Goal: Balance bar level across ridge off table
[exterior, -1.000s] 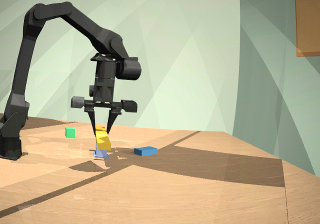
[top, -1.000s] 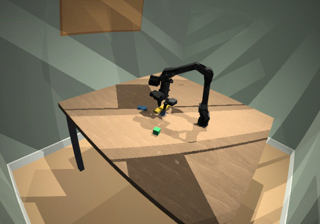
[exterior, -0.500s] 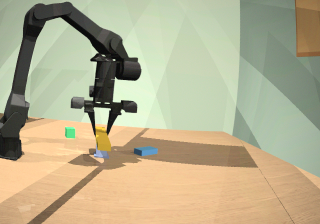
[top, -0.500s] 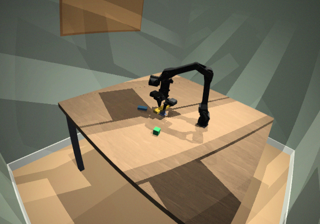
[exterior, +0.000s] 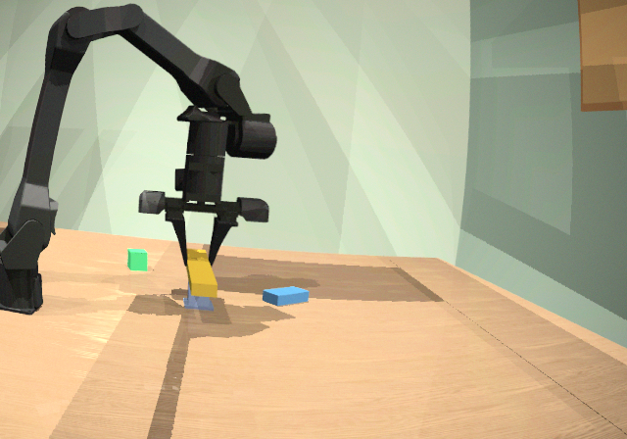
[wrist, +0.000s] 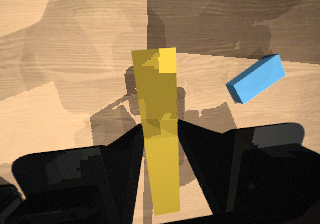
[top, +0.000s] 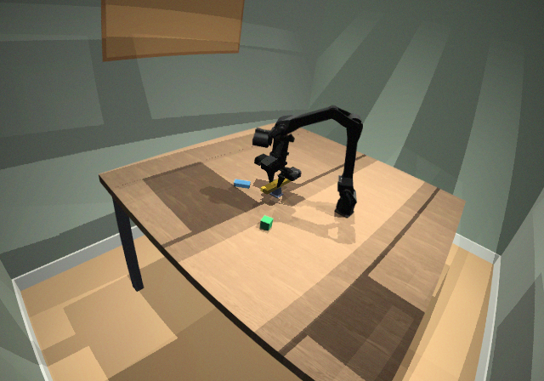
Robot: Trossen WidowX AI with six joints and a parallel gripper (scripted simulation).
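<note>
The yellow bar is 3 cm to the right of my gripper tip. Round my gripper tip: blue block 14 cm ahead, 4 cm to the left, 4 cm below; green cube 17 cm to the left, 11 cm behind, 4 cm below.
</note>
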